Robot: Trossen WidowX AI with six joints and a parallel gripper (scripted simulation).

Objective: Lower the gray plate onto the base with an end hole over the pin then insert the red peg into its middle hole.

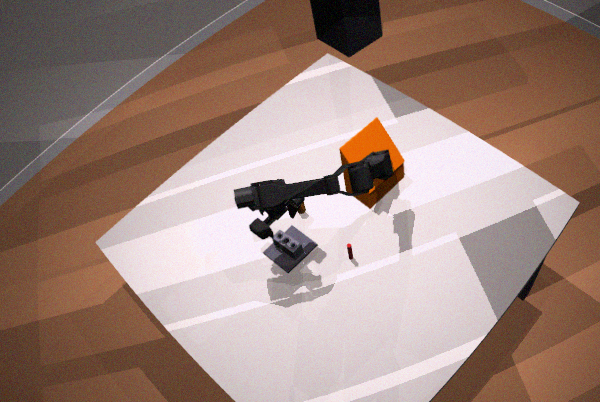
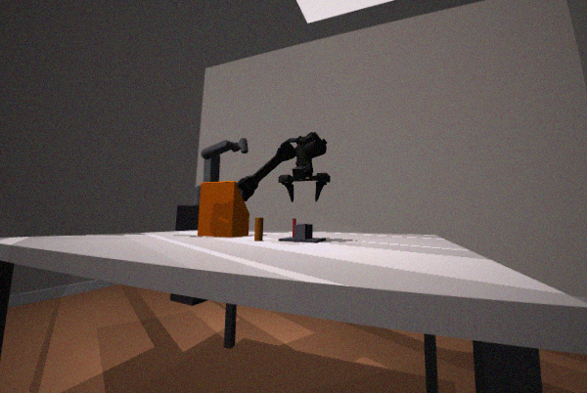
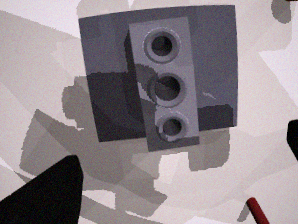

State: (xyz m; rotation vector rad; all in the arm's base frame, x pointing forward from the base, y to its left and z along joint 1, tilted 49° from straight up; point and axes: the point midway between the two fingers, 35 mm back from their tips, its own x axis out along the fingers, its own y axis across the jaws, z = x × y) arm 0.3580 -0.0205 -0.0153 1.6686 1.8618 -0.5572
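Now: the red peg 17 cm to the left of my gripper tip, 12 cm behind it and 10 cm below it. Round my gripper tip: gray plate (9 cm below); then base (13 cm below, 1 cm to the left); then small orange cylinder (13 cm behind, 10 cm to the right, 10 cm below).
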